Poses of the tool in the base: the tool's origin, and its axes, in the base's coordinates. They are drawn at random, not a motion.
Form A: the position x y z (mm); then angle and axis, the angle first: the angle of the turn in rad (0 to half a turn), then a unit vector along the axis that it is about.
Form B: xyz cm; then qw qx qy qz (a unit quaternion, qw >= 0). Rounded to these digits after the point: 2 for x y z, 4 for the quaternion.
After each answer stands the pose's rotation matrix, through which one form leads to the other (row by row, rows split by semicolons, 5 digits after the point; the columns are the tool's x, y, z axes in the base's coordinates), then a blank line. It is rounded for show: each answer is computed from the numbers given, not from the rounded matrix.
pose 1, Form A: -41.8, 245.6, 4.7, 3.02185, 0.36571, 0.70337, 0.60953
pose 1, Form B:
-4.18, 24.56, 0.47, 0.0598, 0.3651, 0.7021, 0.6084
-0.72631 0.43980 0.52825; 0.58543 -0.00692 0.81069; 0.36020 0.89807 -0.25245

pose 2, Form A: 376.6, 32.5, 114.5, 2.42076, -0.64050, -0.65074, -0.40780
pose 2, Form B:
37.66, 3.25, 11.45, 0.3527, -0.5993, -0.6089, -0.3816
-0.03282 0.99907 0.02792; 0.46077 -0.00967 0.88747; 0.88691 0.04200 -0.46002

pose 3, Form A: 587.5, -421.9, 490.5, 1.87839, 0.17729, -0.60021, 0.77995
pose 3, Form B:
58.75, -42.19, 49.05, 0.5904, 0.1431, -0.4844, 0.6295
-0.26182 -0.88197 -0.39190; 0.60471 0.16656 -0.77883; 0.75218 -0.44090 0.48973

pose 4, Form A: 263.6, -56.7, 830.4, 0.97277, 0.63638, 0.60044, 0.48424
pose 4, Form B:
26.36, -5.67, 83.04, 0.8840, 0.2975, 0.2807, 0.2264
0.73998 -0.23322 0.63090; 0.56718 0.72056 -0.39888; -0.36157 0.65299 0.66548

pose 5, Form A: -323.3, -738.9, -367.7, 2.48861, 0.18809, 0.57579, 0.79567
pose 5, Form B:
-32.33, -73.89, -36.77, 0.3207, 0.1782, 0.5454, 0.7536
-0.73080 -0.28910 0.61835; 0.67774 -0.19941 0.70775; -0.08130 0.93630 0.34166

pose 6, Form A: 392.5, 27.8, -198.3, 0.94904, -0.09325, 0.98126, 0.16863
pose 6, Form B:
39.25, 2.78, -19.83, 0.8895, -0.0426, 0.4483, 0.0770
0.58609 -0.17528 0.79106; 0.09887 0.98450 0.14489; -0.80419 -0.00671 0.59434

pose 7, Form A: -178.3, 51.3, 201.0, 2.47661, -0.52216, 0.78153, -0.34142
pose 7, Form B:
-17.83, 5.13, 20.10, 0.3264, -0.4936, 0.7387, -0.3227
-0.29972 -0.51854 0.80080; -0.93988 0.30450 -0.15461; -0.16367 -0.79900 -0.57863

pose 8, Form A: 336.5, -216.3, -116.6, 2.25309, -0.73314, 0.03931, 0.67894
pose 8, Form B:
33.65, -21.63, -11.66, 0.4298, -0.6620, 0.0355, 0.6130
0.24585 -0.57394 -0.78112; 0.47995 -0.62806 0.61253; -0.84214 -0.52549 0.12105

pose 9, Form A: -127.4, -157.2, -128.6, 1.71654, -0.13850, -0.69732, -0.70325
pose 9, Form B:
-12.74, -15.72, -12.86, 0.6537, -0.1048, -0.5277, -0.5322
-0.12326 0.80640 -0.57838; -0.58519 0.41165 0.69864; 0.80147 0.42458 0.42116

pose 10, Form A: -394.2, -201.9, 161.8, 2.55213, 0.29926, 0.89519, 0.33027
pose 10, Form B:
-39.42, -20.19, 16.18, 0.2905, 0.2864, 0.8566, 0.3160
-0.66724 0.30698 0.67864; 0.67418 0.63625 0.37505; -0.31666 0.70778 -0.63149

